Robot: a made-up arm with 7 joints. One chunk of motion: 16 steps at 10 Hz.
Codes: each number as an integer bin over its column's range. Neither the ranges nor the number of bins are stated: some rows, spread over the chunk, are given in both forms.
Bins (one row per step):
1: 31 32 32 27 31 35 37
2: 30 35 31 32 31 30 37
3: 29 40 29 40 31 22 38
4: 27 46 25 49 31 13 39
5: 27 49 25 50 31 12 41
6: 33 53 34 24 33 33 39
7: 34 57 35 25 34 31 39
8: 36 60 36 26 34 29 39
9: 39 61 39 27 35 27 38
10: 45 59 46 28 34 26 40
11: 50 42 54 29 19 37 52
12: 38 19 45 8 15 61 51
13: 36 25 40 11 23 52 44
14: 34 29 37 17 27 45 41
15: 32 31 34 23 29 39 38
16: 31 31 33 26 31 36 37
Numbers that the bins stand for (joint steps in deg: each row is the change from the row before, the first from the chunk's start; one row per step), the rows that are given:
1: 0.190 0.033 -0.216 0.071 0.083 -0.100 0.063
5: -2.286 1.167 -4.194 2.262 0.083 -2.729 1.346
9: 5.143 1.967 3.762 0.071 1.422 -1.014 0.384
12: 4.524 -0.833 7.171 -1.738 -5.276 2.871 4.552
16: 0.190 -0.033 0.352 -0.024 0.083 0.014 0.063
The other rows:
2: -0.429 0.233 -0.784 0.548 0.083 -0.671 0.063
3: -1.048 0.567 -1.921 1.310 0.083 -1.586 0.384
4: -2.286 0.967 -4.194 2.167 0.083 -2.614 0.705
6: 1.429 1.433 0.921 -0.214 0.752 -0.329 0.705
7: 2.048 1.700 1.489 -0.119 1.087 -0.557 0.705
8: 3.286 1.900 2.057 -0.024 1.087 -0.786 0.705
10: 8.857 1.833 7.740 0.167 1.087 -1.129 1.025
11: 11.952 0.700 12.286 0.262 -3.937 0.129 4.873
13: 3.286 -0.433 4.330 -1.452 -2.597 1.843 2.308
14: 2.048 -0.167 2.625 -0.881 -1.257 1.043 1.346
15: 0.810 -0.033 0.921 -0.310 -0.587 0.357 0.384

